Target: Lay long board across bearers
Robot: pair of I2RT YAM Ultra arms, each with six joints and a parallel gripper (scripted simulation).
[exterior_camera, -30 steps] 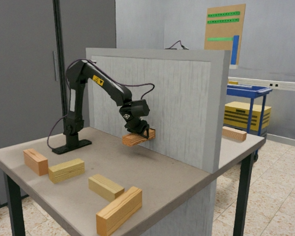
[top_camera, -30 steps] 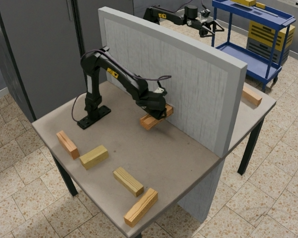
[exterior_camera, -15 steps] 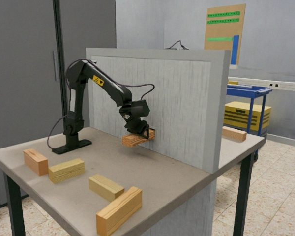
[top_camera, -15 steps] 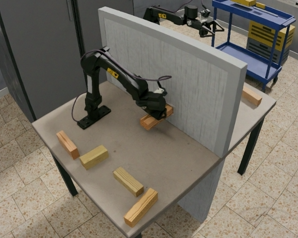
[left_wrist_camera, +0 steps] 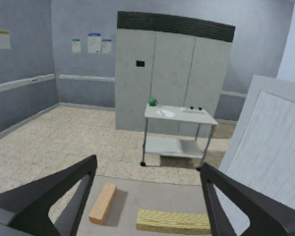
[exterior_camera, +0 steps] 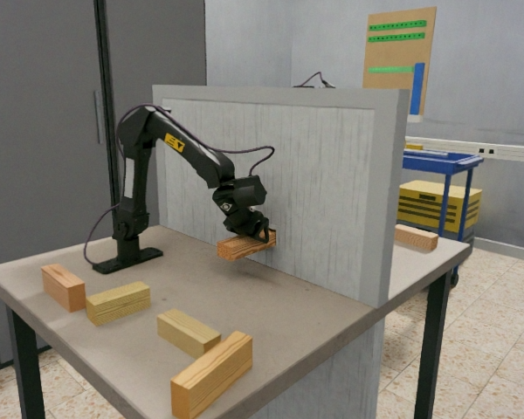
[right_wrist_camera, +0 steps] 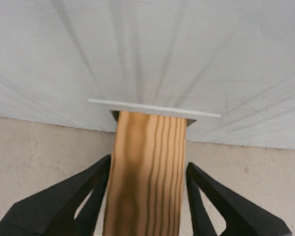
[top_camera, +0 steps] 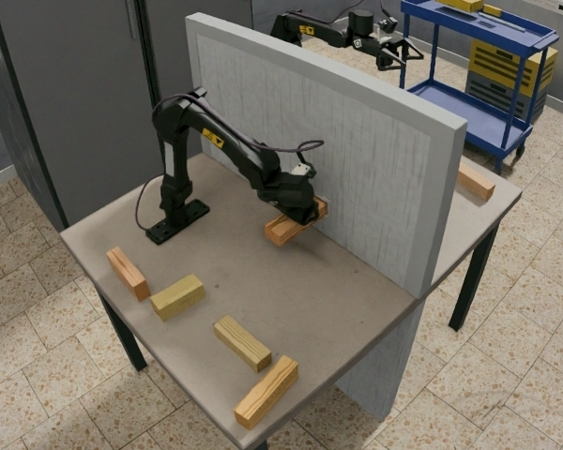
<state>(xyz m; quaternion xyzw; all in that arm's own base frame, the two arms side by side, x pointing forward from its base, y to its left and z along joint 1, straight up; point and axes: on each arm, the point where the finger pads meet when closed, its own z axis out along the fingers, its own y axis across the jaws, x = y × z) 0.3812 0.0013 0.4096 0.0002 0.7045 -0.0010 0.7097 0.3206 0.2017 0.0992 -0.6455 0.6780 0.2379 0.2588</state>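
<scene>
Now: the long board 50 mm to the left of my right hand and 10 mm below it. The rest, counted from my right hand: yellow bearer: 280 mm to the left, 190 mm ahead, 80 mm below.
</scene>
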